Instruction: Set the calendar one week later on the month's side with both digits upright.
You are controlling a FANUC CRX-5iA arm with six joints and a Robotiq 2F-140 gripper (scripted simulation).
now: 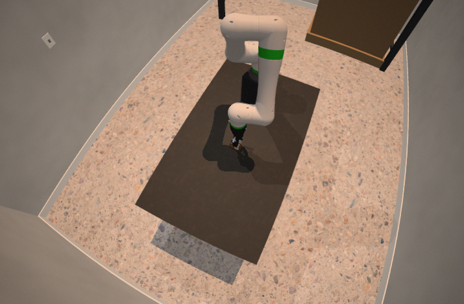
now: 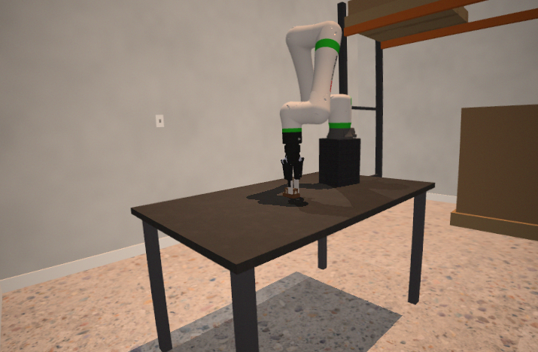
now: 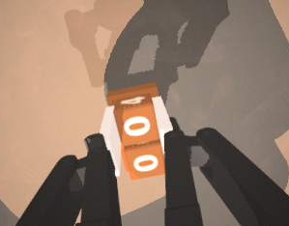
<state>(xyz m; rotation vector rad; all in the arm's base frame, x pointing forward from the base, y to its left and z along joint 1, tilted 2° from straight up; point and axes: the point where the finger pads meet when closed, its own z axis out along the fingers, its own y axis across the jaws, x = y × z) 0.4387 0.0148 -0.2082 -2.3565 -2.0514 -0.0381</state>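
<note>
My gripper is now 20 mm to the left of the brown tray and 40 mm above it.
</note>
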